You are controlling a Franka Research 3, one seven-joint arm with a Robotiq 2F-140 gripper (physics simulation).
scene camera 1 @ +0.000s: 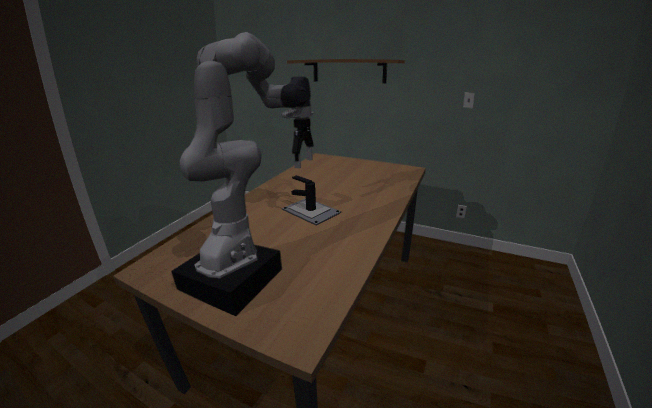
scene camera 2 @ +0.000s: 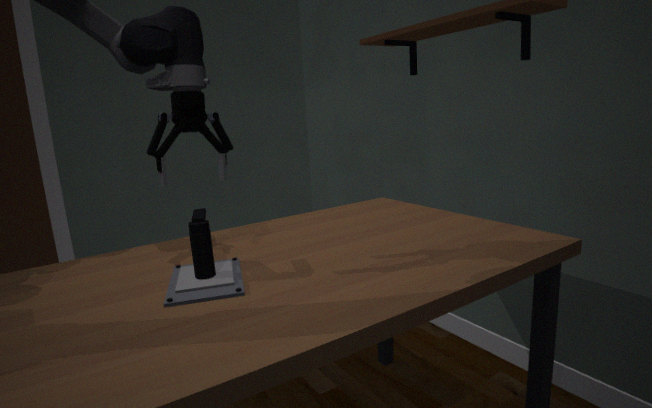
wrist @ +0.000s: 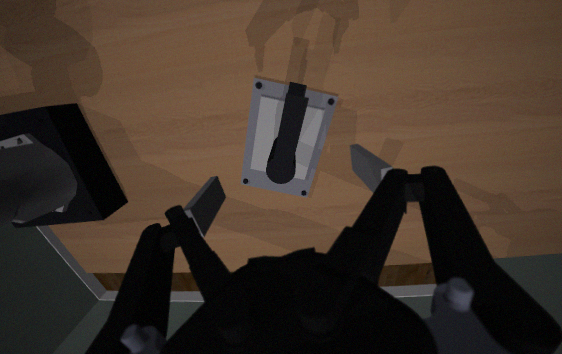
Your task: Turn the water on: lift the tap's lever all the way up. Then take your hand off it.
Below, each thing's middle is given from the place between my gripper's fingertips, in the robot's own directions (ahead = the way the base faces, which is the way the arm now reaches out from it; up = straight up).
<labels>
The black tap lever (wrist: 280, 169) is 9 cm below my hand. From my hand the other things lie so: grey base plate (scene camera 2: 172, 299) (1 cm behind, 4 cm to the right, 23 cm below).
</labels>
